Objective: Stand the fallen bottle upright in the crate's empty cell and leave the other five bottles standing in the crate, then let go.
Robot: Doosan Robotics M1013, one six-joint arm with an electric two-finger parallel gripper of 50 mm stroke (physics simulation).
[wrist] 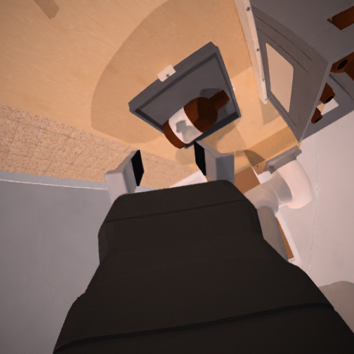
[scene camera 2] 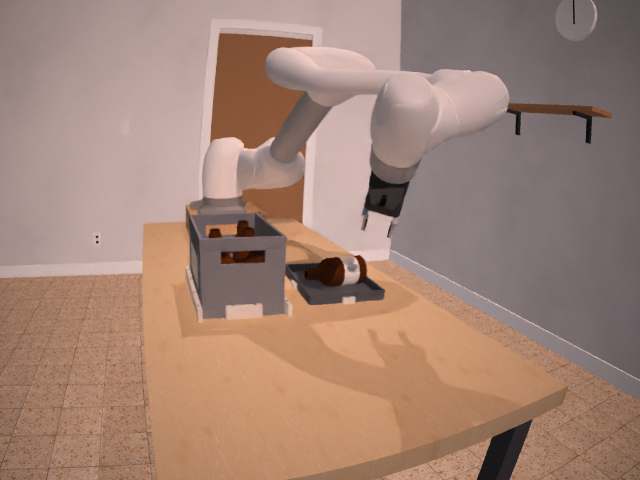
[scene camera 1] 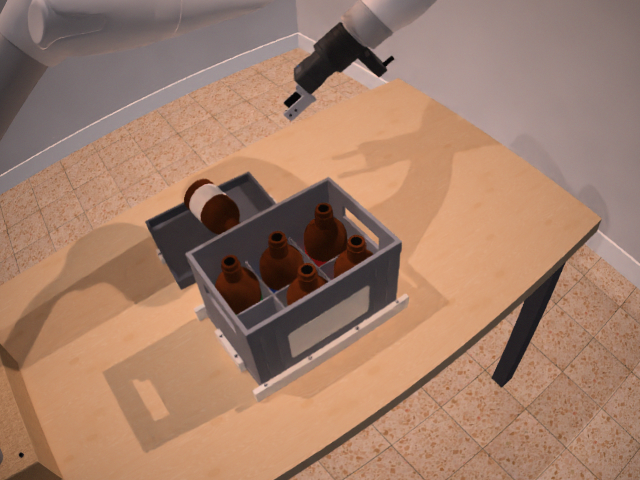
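Pixels of known places: gripper, between the fingertips: (scene camera 2: 376,229) (scene camera 1: 287,111); arm's base, origin of its link: (scene camera 2: 222,209).
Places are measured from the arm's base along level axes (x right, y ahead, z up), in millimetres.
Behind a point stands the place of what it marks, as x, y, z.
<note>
The fallen brown bottle (scene camera 1: 223,210) {-275, 612, -20} (scene camera 2: 330,272) {-287, 643, -41} (wrist: 201,114) with a white label lies on its side in a shallow dark tray (scene camera 1: 176,242) {-307, 506, -88} (scene camera 2: 347,296) {-315, 719, -77} (wrist: 192,80), neck toward the crate. The grey crate (scene camera 1: 268,343) {68, 576, 33} (scene camera 2: 242,291) {-67, 799, -34} (wrist: 306,75) stands beside the tray. Several brown bottles stand in its cells; the empty cell (scene camera 1: 262,312) {-28, 596, -25} is at the near left corner in scene camera 1. My gripper (scene camera 1: 291,106) {-351, 786, 100} (scene camera 2: 377,228) {-351, 786, 100} (wrist: 167,156) is open, with nothing between its fingers. It hangs tilted, high above the tray's side of the table and apart from the bottle.
White strips (scene camera 1: 330,347) {59, 674, -63} (scene camera 2: 244,311) {-71, 810, -76} lie along the crate's foot on the wooden table (scene camera 1: 496,227) {-48, 1098, -93} (scene camera 2: 248,403) {-65, 1141, -93}. Small white blocks (scene camera 2: 348,299) {-316, 726, -82} (wrist: 166,73) sit against the tray. The crate's high walls rise between the tray and the cells. The table's far edge runs just behind the tray.
</note>
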